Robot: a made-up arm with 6 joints.
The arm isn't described. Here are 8 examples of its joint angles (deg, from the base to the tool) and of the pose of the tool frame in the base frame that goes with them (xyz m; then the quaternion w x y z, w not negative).
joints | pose
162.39 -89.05 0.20 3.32 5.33 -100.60 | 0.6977 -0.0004 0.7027 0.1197 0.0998 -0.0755 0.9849
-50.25 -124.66 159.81 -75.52 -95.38 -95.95 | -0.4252 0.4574 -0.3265 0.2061 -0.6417 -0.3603 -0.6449
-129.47 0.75 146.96 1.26 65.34 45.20 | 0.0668 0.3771 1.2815 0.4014 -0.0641 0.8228 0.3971
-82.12 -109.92 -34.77 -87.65 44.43 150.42 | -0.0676 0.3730 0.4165 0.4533 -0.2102 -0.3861 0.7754
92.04 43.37 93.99 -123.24 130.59 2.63 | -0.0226 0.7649 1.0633 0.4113 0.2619 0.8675 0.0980
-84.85 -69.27 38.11 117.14 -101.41 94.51 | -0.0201 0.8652 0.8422 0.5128 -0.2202 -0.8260 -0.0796
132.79 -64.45 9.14 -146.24 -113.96 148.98 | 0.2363 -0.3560 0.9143 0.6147 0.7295 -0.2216 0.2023
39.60 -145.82 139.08 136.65 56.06 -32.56 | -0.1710 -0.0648 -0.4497 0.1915 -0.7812 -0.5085 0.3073
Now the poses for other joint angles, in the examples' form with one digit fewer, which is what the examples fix.
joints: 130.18 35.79 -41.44 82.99 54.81 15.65
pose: -0.270 0.479 0.657 0.293 -0.235 -0.885 0.277
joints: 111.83 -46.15 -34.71 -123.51 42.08 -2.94
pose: 0.034 -0.141 0.785 0.392 -0.277 0.665 0.572
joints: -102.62 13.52 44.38 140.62 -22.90 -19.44
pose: -0.005 -0.309 1.280 0.877 0.196 -0.363 0.248
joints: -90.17 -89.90 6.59 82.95 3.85 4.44
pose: -0.062 0.843 0.681 0.713 -0.013 -0.023 0.701
